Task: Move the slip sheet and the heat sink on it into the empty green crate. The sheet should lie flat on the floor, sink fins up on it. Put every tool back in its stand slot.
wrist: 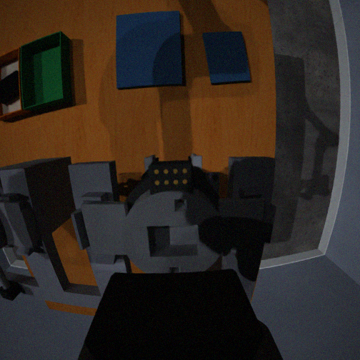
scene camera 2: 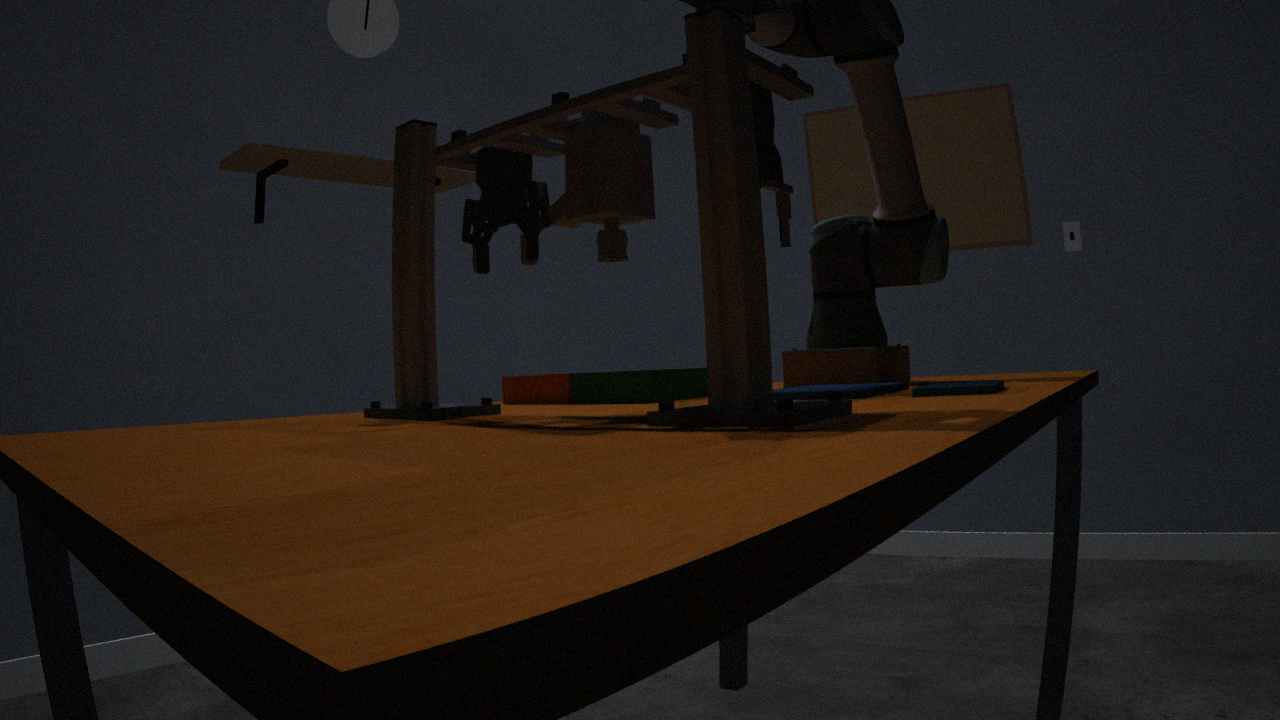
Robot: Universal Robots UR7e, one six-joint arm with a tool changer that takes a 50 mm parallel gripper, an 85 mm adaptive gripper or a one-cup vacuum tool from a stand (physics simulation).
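Places are measured from the arm's base along level axes (x back, y down, z right), in millimetres.
Pixels of known places: arm's base at its link origin: [scene camera 2: 847, 348].
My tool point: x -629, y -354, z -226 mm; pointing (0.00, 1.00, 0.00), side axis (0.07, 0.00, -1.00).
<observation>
For each thing: its top centre in the pictures, then the offset to it from my tool point. "spot": a spot on its surface instead.
- empty green crate at its top centre: [scene camera 2: 646, 370] dx +250, dy +376, dz +367 mm
- orange crate at its top centre: [scene camera 2: 572, 373] dx +230, dy +376, dz +508 mm
- vacuum tool at a spot on its surface: [scene camera 2: 610, 170] spot: dx -35, dy +153, dz +148 mm
- large blue plate at its top centre: [scene camera 2: 830, 387] dx +304, dy +409, dz +82 mm
- smaller blue plate at its top centre: [scene camera 2: 961, 384] dx +294, dy +409, dz -121 mm
The empty green crate [scene camera 2: 640, 385] [wrist: 67, 70] stands at the left in the wrist view, against an orange crate [scene camera 2: 537, 388] [wrist: 10, 116]. A pale slip sheet [wrist: 11, 106] lies in the orange crate with the dark heat sink [wrist: 8, 89] on it; both are cut off by the view's edge, and the fins cannot be made out. The parallel gripper [scene camera 2: 785, 241] [wrist: 173, 159] hangs in the stand [scene camera 2: 416, 268] [wrist: 105, 227]. Its top coupling plate shows uncovered below the arm's wrist, and its fingers are apart and empty. The adaptive gripper [scene camera 2: 505, 201] and vacuum tool [scene camera 2: 610, 170] hang in their slots.
A large blue plate [scene camera 2: 841, 391] [wrist: 150, 50] and a smaller blue plate [scene camera 2: 957, 387] [wrist: 227, 57] lie on the table beyond the stand. The stand's posts and top rail surround the hanging tools. The arm's base [scene camera 2: 845, 365] is at the back.
</observation>
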